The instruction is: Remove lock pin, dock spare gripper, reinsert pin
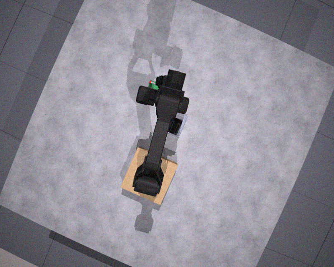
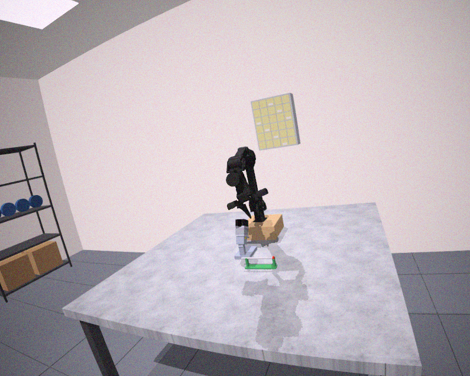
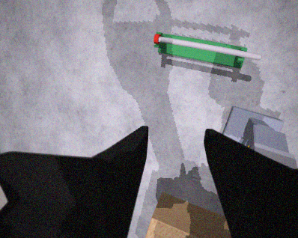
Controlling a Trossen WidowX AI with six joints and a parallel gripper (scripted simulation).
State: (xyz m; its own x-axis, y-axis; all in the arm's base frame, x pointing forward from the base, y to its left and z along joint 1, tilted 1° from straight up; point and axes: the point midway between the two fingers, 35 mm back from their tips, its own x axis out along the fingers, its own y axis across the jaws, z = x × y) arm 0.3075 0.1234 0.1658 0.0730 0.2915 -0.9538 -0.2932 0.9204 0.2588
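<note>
Right now my gripper tip is 70 mm short of the green cradle, 20 mm to the right of it and 180 mm above it. Also, from my gripper tip: socket mount (30 mm behind, 100 mm to the right, 160 mm below); spare gripper (40 mm behind, 110 mm to the right, 90 mm below).
</note>
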